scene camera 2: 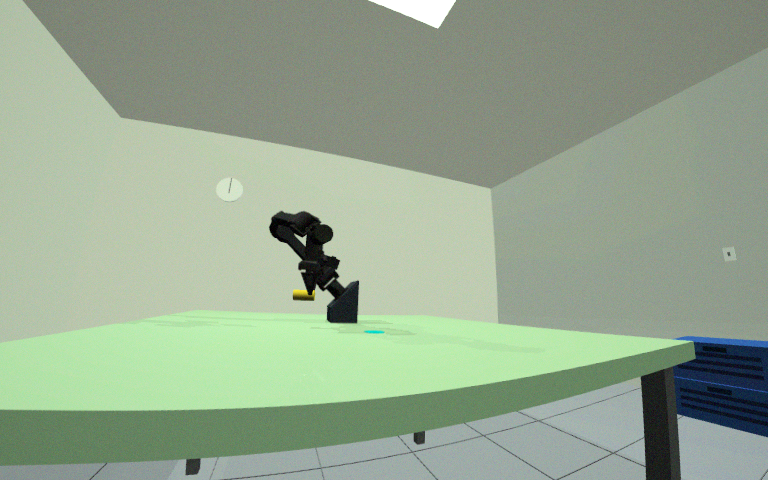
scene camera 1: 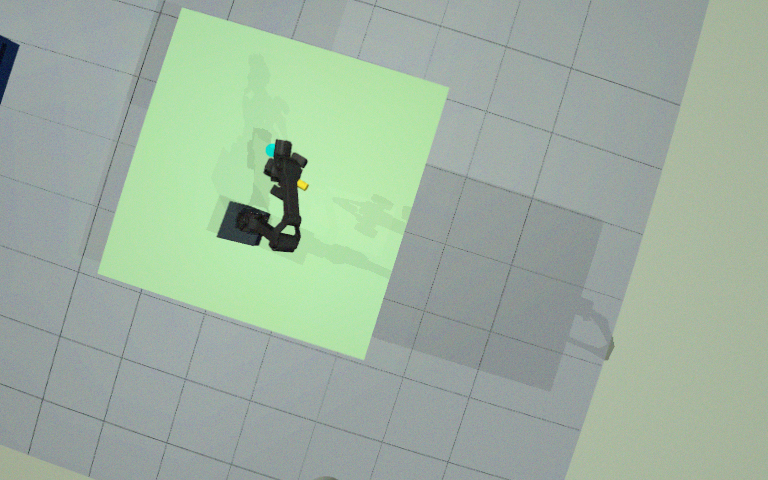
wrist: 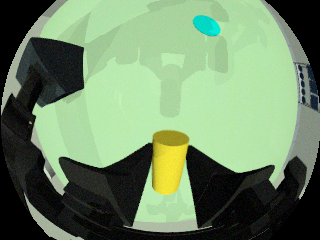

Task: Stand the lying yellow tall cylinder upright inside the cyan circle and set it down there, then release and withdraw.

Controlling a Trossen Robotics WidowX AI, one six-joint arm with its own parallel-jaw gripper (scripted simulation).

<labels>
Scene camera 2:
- gripper
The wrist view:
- gripper
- yellow tall cylinder: held by the gripper
</labels>
